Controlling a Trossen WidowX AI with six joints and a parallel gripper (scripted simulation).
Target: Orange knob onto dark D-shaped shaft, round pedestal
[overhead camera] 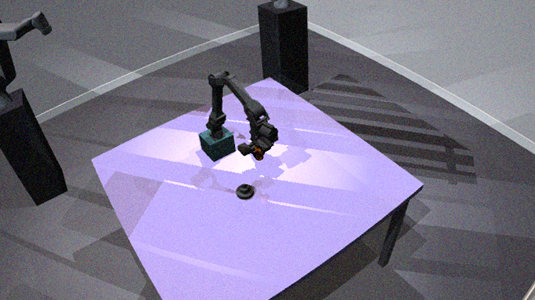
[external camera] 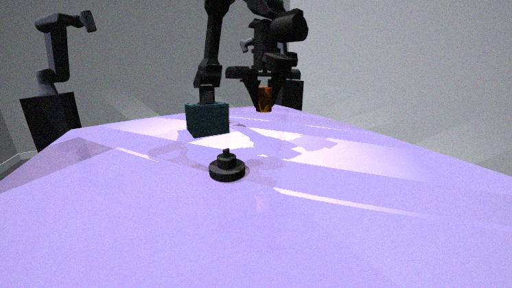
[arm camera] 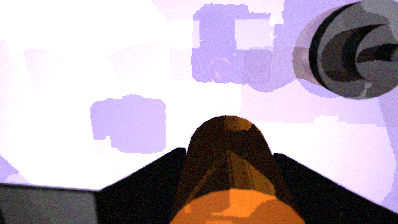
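My gripper tip is 120 mm to the left of the dark round pedestal, 110 mm above it and 40 mm short of it. The rest, counted from my gripper tip: orange knob (20 mm above).
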